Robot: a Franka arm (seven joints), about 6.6 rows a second.
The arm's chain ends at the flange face. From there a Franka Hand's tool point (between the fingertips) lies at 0.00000 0.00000 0.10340 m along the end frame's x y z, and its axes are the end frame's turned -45 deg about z.
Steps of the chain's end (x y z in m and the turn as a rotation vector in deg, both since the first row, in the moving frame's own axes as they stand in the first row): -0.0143, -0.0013, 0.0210, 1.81, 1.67, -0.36; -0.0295, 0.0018, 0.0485, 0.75, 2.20, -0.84; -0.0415, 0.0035, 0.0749, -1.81, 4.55, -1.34; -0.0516, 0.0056, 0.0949, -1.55, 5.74, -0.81; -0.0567, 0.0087, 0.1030, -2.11, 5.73, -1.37; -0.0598, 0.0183, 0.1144, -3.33, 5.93, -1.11; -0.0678, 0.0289, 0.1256, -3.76, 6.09, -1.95; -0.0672, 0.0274, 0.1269, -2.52, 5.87, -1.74
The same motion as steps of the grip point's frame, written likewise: -0.0048, -0.0112, 0.0209, 0.10, 2.46, -0.36; -0.0184, -0.0178, 0.0484, -1.03, 2.09, -0.84; -0.0282, -0.0188, 0.0745, -4.50, 1.94, -1.34; -0.0350, -0.0233, 0.0943, -5.15, 2.96, -0.81; -0.0415, -0.0240, 0.1024, -5.54, 2.56, -1.37; -0.0518, -0.0176, 0.1137, -6.55, 1.84, -1.11; -0.0652, -0.0150, 0.1248, -6.97, 1.65, -1.95; -0.0625, -0.0175, 0.1263, -5.93, 2.37, -1.74
